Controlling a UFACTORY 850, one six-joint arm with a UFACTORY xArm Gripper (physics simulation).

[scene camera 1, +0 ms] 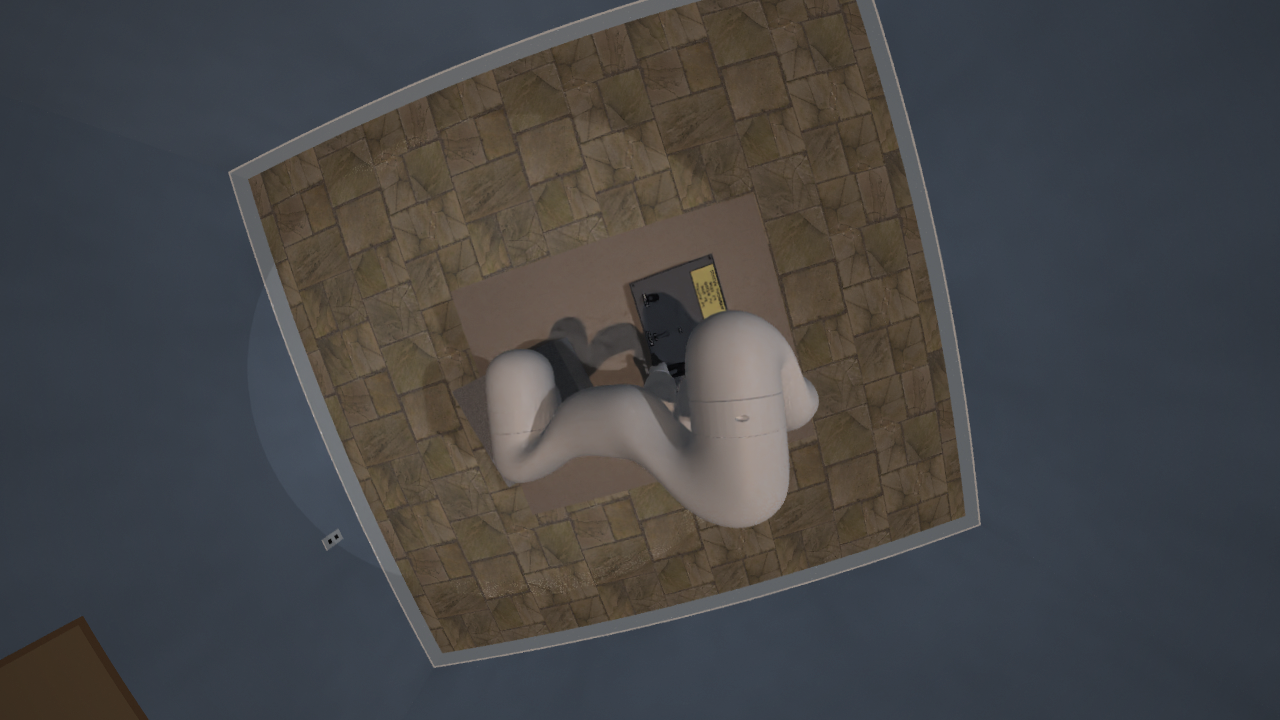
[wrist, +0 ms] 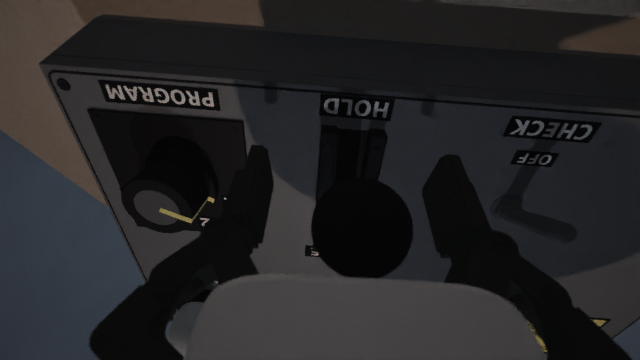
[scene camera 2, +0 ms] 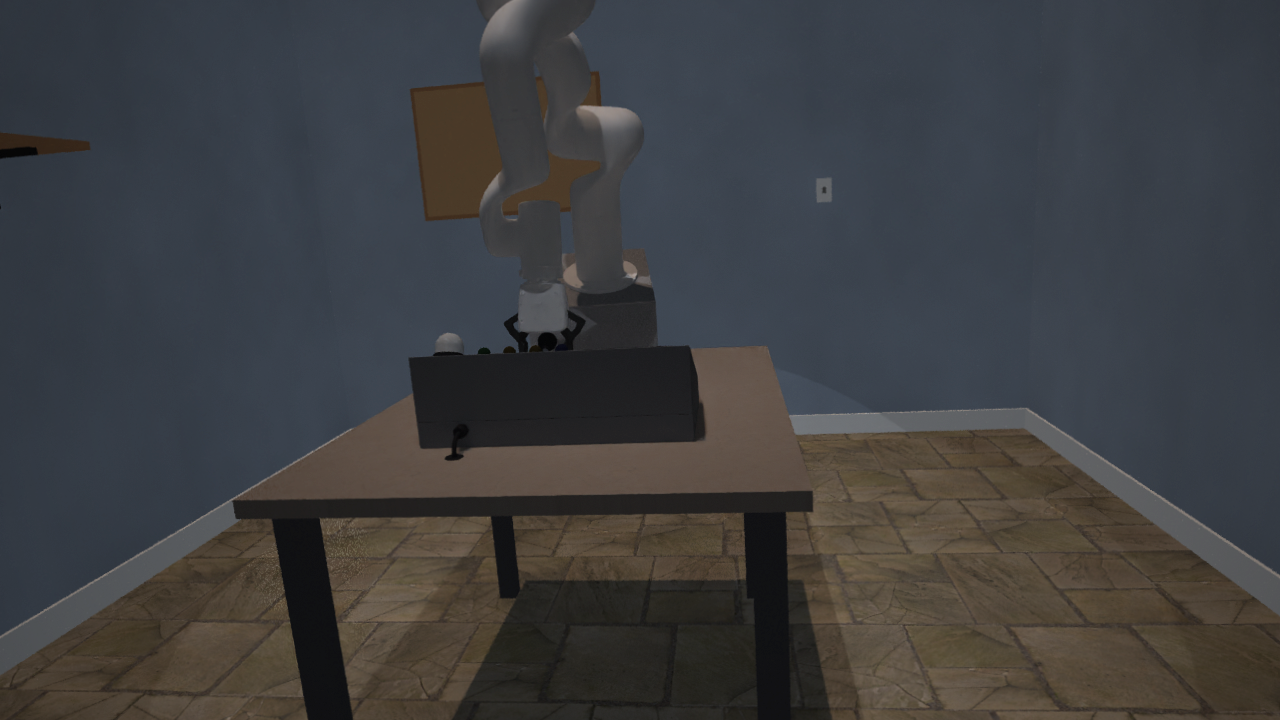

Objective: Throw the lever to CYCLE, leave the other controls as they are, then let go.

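Observation:
The control panel [scene camera 1: 666, 300] [scene camera 2: 554, 394] [wrist: 285, 150] is a dark box on the table. Its lever has a black ball knob [scene camera 2: 546, 340] [wrist: 362, 227], which stands over the slot below the HOLD label [wrist: 356, 107] in the wrist view. The knob covers most of the label at the slot's other end, and the lever's stem is hidden, so its exact position is unclear. My gripper [scene camera 2: 546, 344] [wrist: 350, 168] is open, with one finger on either side of the knob and gaps between. In scene camera 1 the arm largely hides the gripper and lever.
The PROGRAM dial [wrist: 155, 202] is close beside the left finger in the wrist view. The CHECK toggle [wrist: 542, 225] is beyond the right finger, near its OFF label [wrist: 534, 159]. A white status dome [scene camera 2: 449, 342] and small lamps [scene camera 2: 509, 350] rise above the panel. The table [scene camera 1: 572, 277] [scene camera 2: 626, 470] bears it.

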